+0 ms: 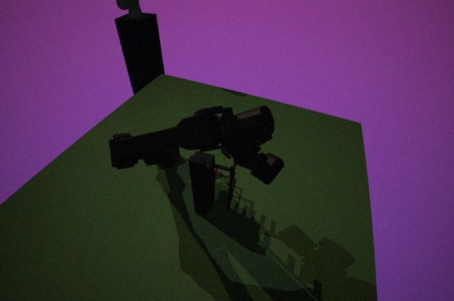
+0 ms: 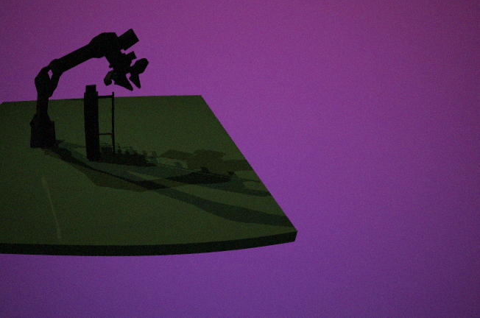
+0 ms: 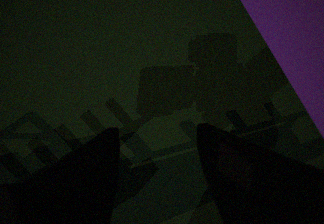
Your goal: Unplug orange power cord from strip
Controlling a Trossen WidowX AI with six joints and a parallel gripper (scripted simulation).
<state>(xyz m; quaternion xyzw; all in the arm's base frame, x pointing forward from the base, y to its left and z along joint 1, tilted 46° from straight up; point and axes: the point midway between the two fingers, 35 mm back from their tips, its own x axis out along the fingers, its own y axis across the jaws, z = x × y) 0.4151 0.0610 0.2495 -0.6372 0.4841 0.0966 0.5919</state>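
My gripper tip is now 18 cm past the dark upright post, 4 cm to the left of it and 11 cm above it.
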